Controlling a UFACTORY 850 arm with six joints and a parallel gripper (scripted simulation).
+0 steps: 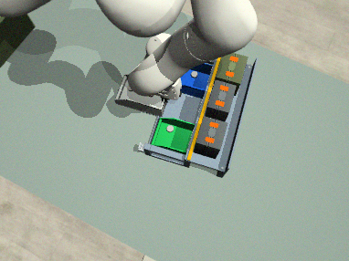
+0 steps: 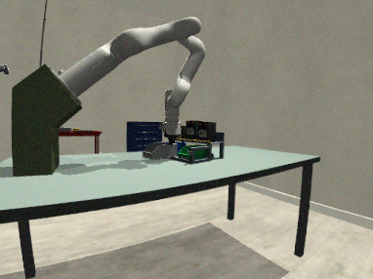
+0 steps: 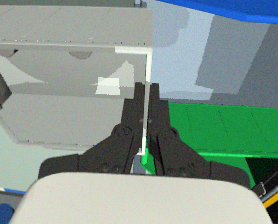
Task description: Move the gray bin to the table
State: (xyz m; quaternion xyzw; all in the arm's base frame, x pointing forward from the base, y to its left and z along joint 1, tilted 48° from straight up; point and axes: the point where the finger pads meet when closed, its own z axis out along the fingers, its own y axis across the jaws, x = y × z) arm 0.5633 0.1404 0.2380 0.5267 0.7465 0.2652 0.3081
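Now: hand 8 cm past the gray open bin, 4 cm above it and 3 cm to the left of it. Also, from my hand: yellow rail 12 cm ahead, 5 cm to the left, 1 cm above; blue bin 14 cm to the left, 5 cm below, 4 cm ahead; green bin 12 cm ahead, 7 cm to the right, 5 cm below.
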